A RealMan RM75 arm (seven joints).
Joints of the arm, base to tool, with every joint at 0 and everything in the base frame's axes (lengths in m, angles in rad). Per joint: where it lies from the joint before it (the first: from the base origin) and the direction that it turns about. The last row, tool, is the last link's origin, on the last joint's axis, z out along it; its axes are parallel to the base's.
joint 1: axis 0 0 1 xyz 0 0 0.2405
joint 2: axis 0 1 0 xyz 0 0 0
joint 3: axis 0 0 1 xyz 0 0 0.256
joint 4: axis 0 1 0 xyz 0 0 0
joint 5: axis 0 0 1 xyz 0 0 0.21
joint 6: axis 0 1 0 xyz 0 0 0
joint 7: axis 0 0 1 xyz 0 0 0.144
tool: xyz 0 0 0
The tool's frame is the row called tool.
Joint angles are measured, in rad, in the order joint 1, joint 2, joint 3, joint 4, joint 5, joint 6, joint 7. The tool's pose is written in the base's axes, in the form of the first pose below.
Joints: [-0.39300 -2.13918 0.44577 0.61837 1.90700 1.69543 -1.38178]
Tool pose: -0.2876, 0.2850, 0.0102, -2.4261, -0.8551, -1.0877
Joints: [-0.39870 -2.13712 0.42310 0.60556 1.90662 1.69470 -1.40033]
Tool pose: -0.2883, 0.2864, 0.0116, -2.4000, -0.8880, -1.1118
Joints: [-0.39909 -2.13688 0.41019 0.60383 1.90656 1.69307 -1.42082]
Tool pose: -0.2894, 0.2869, 0.0130, -2.3806, -0.9176, -1.1240
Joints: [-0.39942 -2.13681 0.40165 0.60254 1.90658 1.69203 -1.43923]
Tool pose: -0.2901, 0.2871, 0.0139, -2.3667, -0.9434, -1.1342
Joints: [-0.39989 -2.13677 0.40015 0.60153 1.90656 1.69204 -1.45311]
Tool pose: -0.2901, 0.2872, 0.0139, -2.3623, -0.9619, -1.1408
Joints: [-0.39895 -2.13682 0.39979 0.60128 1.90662 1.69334 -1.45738]
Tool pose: -0.2903, 0.2868, 0.0139, -2.3612, -0.9682, -1.1435
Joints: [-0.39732 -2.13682 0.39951 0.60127 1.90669 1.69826 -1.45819]
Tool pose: -0.2902, 0.2859, 0.0140, -2.3629, -0.9692, -1.1475
